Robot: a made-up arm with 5 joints.
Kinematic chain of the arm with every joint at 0, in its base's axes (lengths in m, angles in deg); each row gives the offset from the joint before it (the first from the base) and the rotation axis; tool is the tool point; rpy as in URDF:
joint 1: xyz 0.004 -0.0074 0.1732 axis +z
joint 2: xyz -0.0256 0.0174 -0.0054 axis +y
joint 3: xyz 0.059 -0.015 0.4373 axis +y
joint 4: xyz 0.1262 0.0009 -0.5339 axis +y
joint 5: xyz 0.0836 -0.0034 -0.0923 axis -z
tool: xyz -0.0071 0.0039 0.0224 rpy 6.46 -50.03 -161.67
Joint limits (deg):
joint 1: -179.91..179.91
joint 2: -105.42..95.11
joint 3: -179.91..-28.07
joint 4: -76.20..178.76
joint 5: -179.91..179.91
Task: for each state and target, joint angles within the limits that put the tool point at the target. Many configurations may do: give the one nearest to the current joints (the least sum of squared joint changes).
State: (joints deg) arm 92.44 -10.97 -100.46 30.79 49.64
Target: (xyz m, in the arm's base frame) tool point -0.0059 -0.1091 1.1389
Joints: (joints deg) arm 88.83 -46.06 -102.00 29.60 49.22
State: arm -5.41 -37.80 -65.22 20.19 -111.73
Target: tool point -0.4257 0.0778 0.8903
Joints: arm -12.28 -88.31 -73.03 15.88 -111.38
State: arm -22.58 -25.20 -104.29 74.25 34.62
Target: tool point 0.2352 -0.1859 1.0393
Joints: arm -39.07 -24.82 -103.07 74.60 34.39
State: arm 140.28 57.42 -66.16 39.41 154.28
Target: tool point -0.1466 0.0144 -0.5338
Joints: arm 171.87 93.88 -58.25 40.64 152.59
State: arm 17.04 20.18 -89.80 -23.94 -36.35
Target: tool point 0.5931 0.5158 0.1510
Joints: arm 41.69 35.80 -70.94 -22.84 -36.07
